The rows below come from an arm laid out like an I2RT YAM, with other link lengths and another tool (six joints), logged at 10 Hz.
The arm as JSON. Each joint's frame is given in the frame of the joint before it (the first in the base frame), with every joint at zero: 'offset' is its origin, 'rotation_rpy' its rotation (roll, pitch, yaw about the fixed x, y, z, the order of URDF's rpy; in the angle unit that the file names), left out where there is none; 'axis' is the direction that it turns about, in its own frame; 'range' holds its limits. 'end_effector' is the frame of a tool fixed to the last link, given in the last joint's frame.
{
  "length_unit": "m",
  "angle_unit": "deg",
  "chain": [
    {
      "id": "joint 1",
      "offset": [
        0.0,
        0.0,
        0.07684
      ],
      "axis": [
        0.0,
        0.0,
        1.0
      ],
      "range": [
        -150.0,
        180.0
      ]
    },
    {
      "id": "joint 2",
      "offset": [
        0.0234,
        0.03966,
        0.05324
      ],
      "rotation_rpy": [
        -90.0,
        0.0,
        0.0
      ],
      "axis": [
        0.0,
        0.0,
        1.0
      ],
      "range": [
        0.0,
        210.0
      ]
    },
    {
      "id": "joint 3",
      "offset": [
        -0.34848,
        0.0,
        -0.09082
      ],
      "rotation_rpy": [
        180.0,
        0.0,
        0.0
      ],
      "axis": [
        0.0,
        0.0,
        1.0
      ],
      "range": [
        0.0,
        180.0
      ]
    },
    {
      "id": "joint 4",
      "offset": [
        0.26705,
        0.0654,
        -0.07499
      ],
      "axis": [
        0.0,
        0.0,
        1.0
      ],
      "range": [
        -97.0,
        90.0
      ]
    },
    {
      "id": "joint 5",
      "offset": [
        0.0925,
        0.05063,
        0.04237
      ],
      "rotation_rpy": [
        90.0,
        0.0,
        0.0
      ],
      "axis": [
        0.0,
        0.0,
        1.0
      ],
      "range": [
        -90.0,
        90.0
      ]
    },
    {
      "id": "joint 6",
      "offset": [
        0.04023,
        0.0,
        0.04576
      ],
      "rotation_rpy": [
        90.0,
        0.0,
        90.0
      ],
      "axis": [
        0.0,
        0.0,
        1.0
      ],
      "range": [
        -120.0,
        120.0
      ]
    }
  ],
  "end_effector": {
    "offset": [
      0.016,
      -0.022,
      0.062
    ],
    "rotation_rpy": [
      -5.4,
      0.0,
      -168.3
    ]
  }
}
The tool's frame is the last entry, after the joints.
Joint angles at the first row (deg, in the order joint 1, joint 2, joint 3, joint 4, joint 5, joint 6):
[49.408, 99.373, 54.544, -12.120, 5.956, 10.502]
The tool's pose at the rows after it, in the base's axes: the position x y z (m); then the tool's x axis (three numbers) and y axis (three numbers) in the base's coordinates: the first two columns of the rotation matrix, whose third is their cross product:
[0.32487 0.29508 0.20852 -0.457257 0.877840 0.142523 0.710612 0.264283 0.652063]
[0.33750 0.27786 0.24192 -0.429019 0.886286 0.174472 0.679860 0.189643 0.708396]
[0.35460 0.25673 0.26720 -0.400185 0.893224 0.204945 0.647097 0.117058 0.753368]
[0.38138 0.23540 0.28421 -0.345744 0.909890 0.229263 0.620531 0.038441 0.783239]
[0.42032 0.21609 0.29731 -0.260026 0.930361 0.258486 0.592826 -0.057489 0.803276]
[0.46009 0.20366 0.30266 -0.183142 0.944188 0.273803 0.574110 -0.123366 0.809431]
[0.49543 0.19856 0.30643 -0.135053 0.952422 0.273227 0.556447 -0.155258 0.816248]
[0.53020 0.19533 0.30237 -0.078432 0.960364 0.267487 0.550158 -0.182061 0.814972]
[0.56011 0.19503 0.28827 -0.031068 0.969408 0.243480 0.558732 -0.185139 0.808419]
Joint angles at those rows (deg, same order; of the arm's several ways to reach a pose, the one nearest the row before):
[48.599, 95.984, 54.696, -12.513, 5.890, 10.109]
[45.758, 92.182, 55.374, -11.879, 5.585, 9.847]
[41.889, 89.734, 55.857, -10.154, 4.426, 9.082]
[37.387, 89.886, 57.691, -8.383, 3.792, 9.082]
[32.753, 92.837, 61.844, -6.699, 4.164, 10.546]
[29.299, 97.428, 67.440, -6.568, 4.994, 11.879]
[27.136, 102.126, 73.558, -7.354, 5.912, 12.229]
[25.518, 107.481, 80.072, -8.994, 7.420, 13.059]
[24.535, 112.967, 85.952, -11.114, 9.147, 13.300]

